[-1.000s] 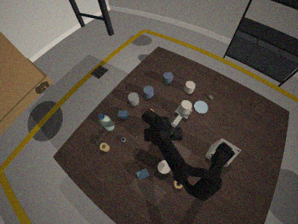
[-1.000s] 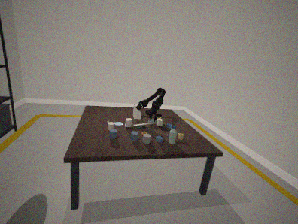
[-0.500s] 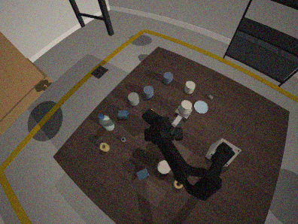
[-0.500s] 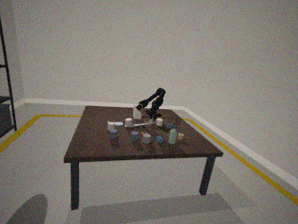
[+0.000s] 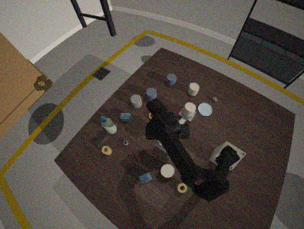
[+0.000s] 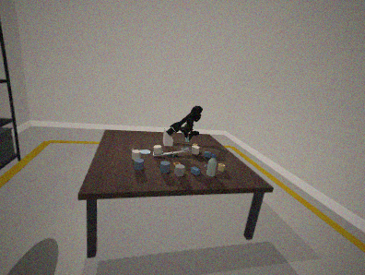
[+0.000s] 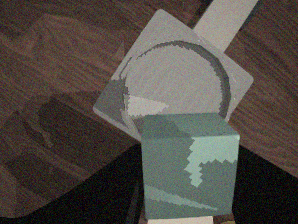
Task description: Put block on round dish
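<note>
Right now the round light-blue dish is 37 cm to the right of my gripper tip, 16 cm below it and 6 cm behind it. Round my gripper tip: cream cup 13 cm to the left, 12 cm below, 10 cm behind.
</note>
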